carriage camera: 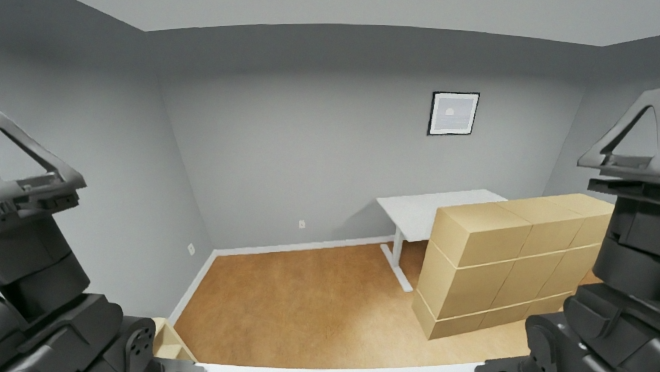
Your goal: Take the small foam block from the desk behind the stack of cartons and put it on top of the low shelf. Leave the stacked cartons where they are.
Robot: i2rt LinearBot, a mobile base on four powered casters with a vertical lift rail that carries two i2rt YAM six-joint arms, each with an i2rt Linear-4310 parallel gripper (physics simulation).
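Places are measured from the left arm's base along level axes (x back, y right, z up), in metres.
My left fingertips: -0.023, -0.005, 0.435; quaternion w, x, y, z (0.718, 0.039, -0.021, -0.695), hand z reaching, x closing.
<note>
Behind a point stands the place of what it marks, as x, y, z.
The stack of cartons (490,247) @[-0.692, 1.265, -0.341], tan and several boxes high, stands on the floor at the right. Behind it is the white desk (412,212) @[-1.477, 1.140, -0.566], its left part and one leg showing; the cartons hide the rest. The small foam block does not show on the visible part of the desk top. A corner of the low shelf (160,327) @[-0.433, -0.691, -0.683], pale wood, shows at the bottom left beside my left arm. My left gripper (37,182) is at the left edge, partly cut off, open and empty. My right gripper (631,162) is at the right edge, partly cut off, open and empty, well apart from the cartons.
Brown floor (300,300) @[-1.037, -0.018, -1.286] lies between the shelf corner and the cartons. Grey walls with a white baseboard (300,246) @[-1.753, -0.125, -1.228] stand behind and at the left. A framed picture (452,114) @[-1.936, 1.643, 0.371] hangs above the desk. The right arm overlaps the cartons' right end in the view.
</note>
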